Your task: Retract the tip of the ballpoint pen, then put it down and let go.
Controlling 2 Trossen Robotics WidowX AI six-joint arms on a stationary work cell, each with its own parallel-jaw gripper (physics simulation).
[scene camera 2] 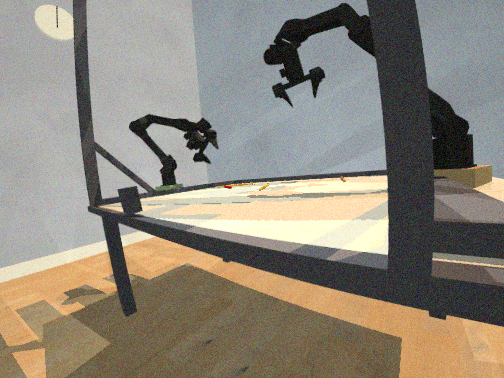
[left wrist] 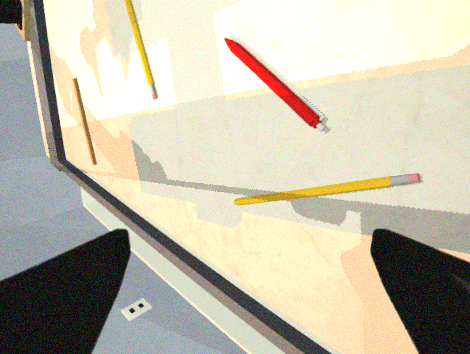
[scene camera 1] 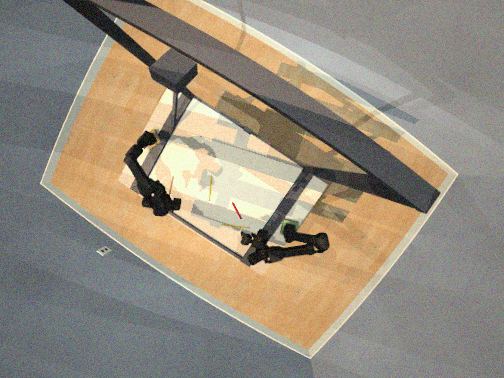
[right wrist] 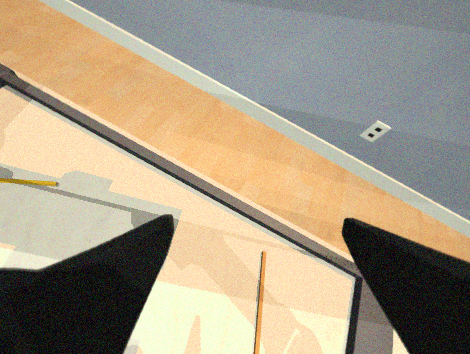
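Note:
The red ballpoint pen lies flat on the table. In the left wrist view its pointed red end is at the upper left and its clip and pale button end at the lower right; whether the writing tip sticks out is too small to tell. My left gripper is open and empty, raised above the table near its edge, with the pen beyond its fingertips in the left wrist view. My right gripper is open and empty, high above the table; the pen does not show in its wrist view.
A yellow pencil lies between the pen and the left fingertips in the left wrist view. Another yellow pencil and a thin brown stick lie farther off. A dark frame post rises beside the table.

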